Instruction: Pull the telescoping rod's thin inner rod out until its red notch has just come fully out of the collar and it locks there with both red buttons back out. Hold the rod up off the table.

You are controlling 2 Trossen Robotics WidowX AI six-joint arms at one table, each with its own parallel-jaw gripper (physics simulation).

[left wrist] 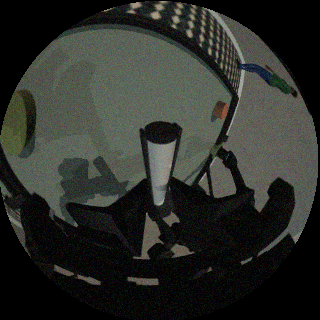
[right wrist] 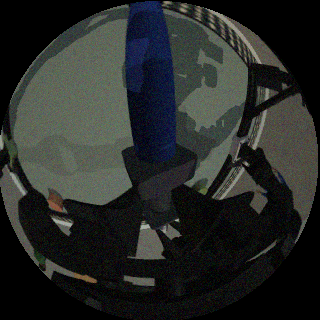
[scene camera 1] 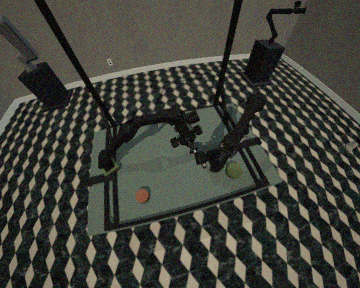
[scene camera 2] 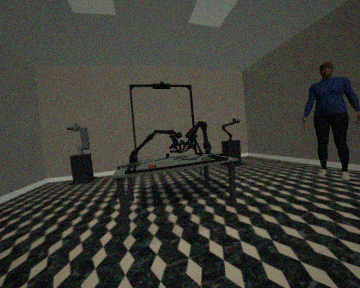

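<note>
The rod's white inner rod [left wrist: 161, 162] has a dark end cap and a grey band lower down. My left gripper [left wrist: 158, 180] [scene camera 1: 202, 159] is shut on the inner rod, one finger along each side. The rod's blue outer tube [right wrist: 151, 90] runs up from a dark block-shaped collar [right wrist: 160, 170] in the right wrist view. My right gripper [right wrist: 157, 182] [scene camera 1: 192, 145] is shut on the grey part of the rod beside the collar. The rod is up off the table between the two grippers. The red notch and red buttons do not show clearly in any view.
An orange disc [scene camera 1: 142, 195] [scene camera 2: 152, 166] [left wrist: 220, 110] and a yellow-green disc [scene camera 1: 233, 170] [left wrist: 16, 124] lie on the grey-green table [scene camera 1: 165, 200]. A dark frame post [scene camera 1: 227, 55] rises behind the arms. A person [scene camera 2: 330, 102] stands at the right in scene camera 2.
</note>
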